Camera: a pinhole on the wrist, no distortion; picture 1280 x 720 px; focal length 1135.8 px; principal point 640.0 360.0 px. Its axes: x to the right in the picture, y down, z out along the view. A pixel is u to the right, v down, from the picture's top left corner.
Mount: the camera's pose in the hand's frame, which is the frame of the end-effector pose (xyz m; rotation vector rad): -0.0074 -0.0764 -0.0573 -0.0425 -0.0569 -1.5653
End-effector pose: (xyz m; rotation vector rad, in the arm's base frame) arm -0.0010 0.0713 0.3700 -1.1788 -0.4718 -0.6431
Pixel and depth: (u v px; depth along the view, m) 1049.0 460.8 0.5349
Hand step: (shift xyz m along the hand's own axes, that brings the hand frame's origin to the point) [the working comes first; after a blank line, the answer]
In the camera's frame: 0.1926 0.0475 0.5349

0.0360 -0.2345 0.4891
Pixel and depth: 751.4 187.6 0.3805
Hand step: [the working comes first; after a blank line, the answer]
In the camera's frame: 0.0373 -0.0578 0.3805

-0.0685 -0.0899 0.3243
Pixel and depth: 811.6 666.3 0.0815
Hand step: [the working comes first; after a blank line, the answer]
In the camera's frame: 0.0123 0.0220 0.0815

0.0139 -0.0834 0.0250
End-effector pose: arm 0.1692 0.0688 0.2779 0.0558 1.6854 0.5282
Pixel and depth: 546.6 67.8 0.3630
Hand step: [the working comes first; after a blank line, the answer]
In the camera's frame: -0.0299 -0.0934 0.3630

-0.1043 -0.0241 0.3022
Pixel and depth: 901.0 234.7 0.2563
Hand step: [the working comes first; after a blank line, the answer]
In the camera's frame: 0.0589 -0.0283 0.2563

-0.0378 -0.1191 0.2019
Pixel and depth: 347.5 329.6 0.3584
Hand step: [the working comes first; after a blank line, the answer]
In the camera's frame: -0.0923 -0.0096 0.3584

-0.0208 0.0383 0.2944
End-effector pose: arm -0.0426 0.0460 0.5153 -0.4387 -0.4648 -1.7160
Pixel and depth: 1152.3 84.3 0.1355
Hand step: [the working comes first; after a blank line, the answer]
In the camera's frame: 0.0611 -0.0329 0.1355

-0.0413 -0.1290 0.0815
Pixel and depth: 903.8 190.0 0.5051
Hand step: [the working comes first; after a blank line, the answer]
In the camera's frame: 0.1173 -0.0756 0.5051

-0.0872 -0.1619 0.4535
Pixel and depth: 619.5 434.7 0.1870
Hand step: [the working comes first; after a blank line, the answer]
In the camera's frame: -0.0034 0.0123 0.1870

0.0031 -0.0611 0.1292
